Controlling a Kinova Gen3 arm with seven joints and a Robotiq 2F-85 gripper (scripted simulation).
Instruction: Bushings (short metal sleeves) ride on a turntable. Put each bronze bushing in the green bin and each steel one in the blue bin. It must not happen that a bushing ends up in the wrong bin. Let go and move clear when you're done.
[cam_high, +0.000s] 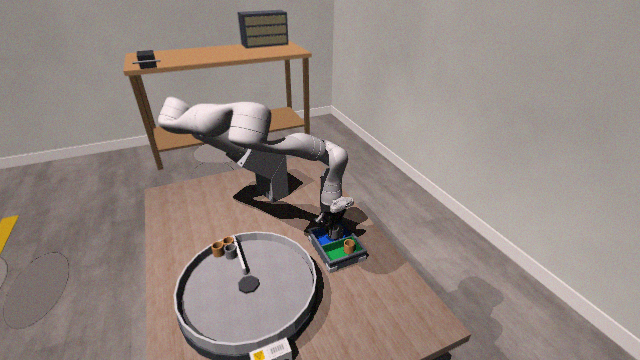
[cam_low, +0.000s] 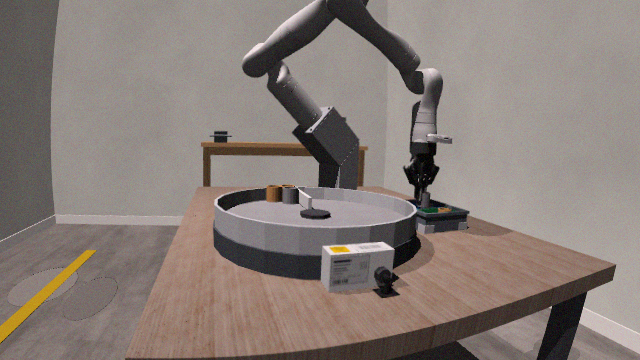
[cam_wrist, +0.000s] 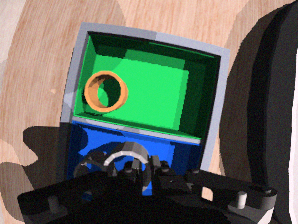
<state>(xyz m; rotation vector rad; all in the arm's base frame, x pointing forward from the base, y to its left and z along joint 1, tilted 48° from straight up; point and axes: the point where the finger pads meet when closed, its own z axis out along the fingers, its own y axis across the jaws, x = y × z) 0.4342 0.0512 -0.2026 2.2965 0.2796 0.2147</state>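
My hand is 3 cm short of the tray, 1 cm to the right of it and 6 cm above it. The rest, counted from my hand: turntable: 7 cm ahead, 34 cm to the right, 3 cm below.
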